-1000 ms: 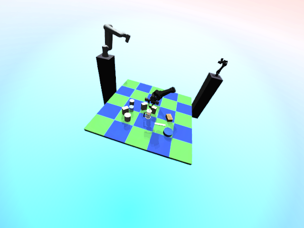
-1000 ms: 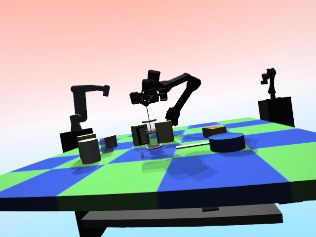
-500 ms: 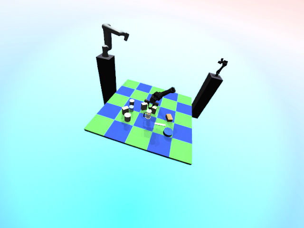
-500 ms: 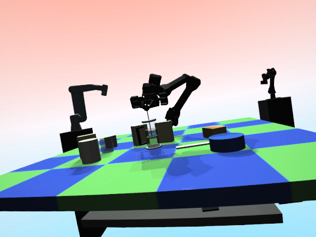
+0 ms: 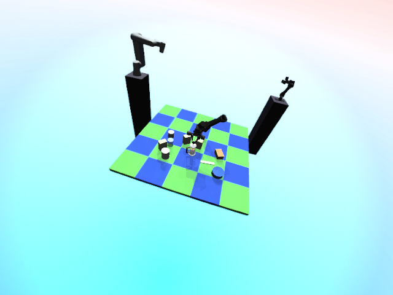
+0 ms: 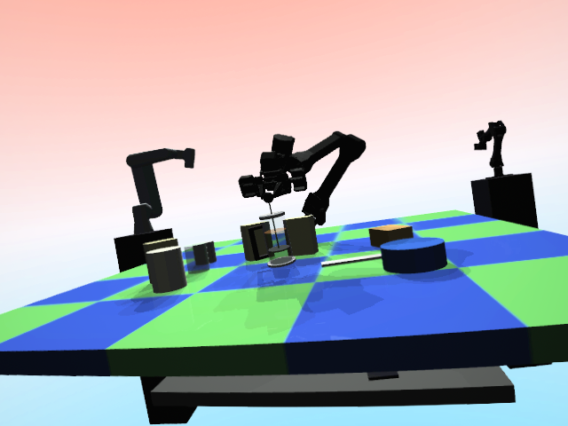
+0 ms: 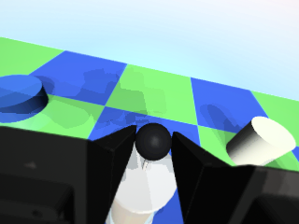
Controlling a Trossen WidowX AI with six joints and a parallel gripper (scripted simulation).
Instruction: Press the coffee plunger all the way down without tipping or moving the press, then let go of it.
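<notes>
My gripper tip is 10 mm past the coffee press, 10 mm to the left of it and 90 mm above it. The rest, counted from my gripper tip: orange block (90 mm behind, 300 mm to the left, 160 mm below); then blue disc (170 mm ahead, 300 mm to the left, 160 mm below); then white stick (50 mm ahead, 190 mm to the left, 180 mm below).
</notes>
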